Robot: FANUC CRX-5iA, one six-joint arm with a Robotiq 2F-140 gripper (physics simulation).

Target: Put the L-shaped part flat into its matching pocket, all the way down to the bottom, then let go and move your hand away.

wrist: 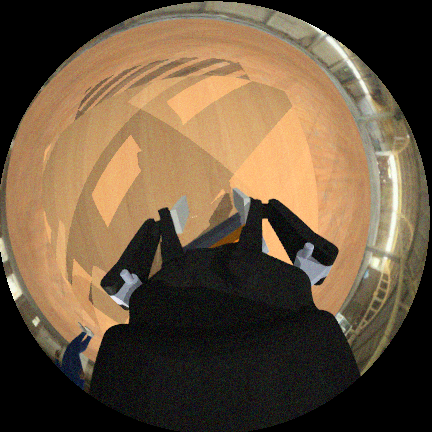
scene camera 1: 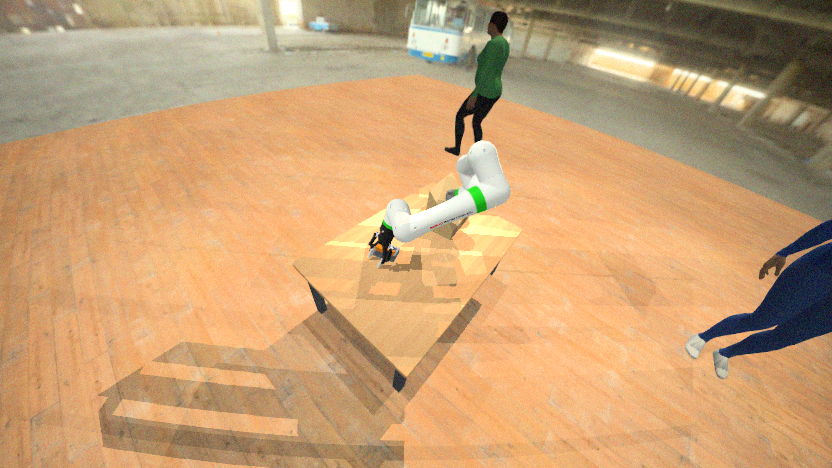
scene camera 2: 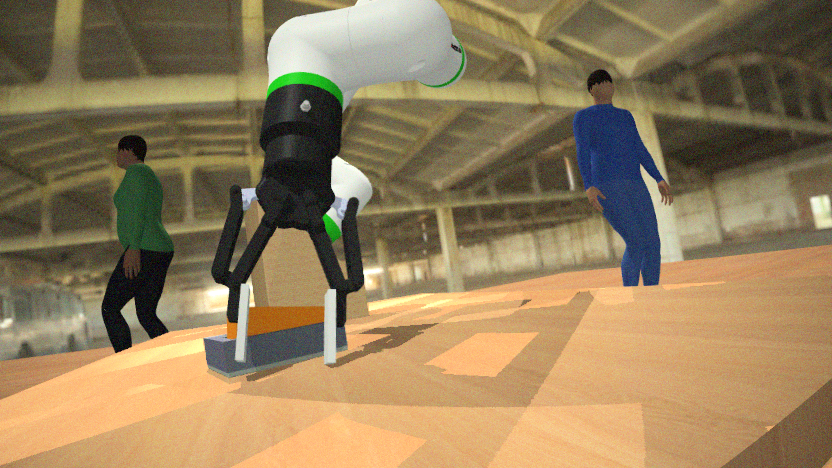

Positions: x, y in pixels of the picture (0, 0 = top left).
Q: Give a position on an orange L-shaped part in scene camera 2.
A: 261, 320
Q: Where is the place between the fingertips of the gripper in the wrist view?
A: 209, 199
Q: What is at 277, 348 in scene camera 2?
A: A grey pocket block.
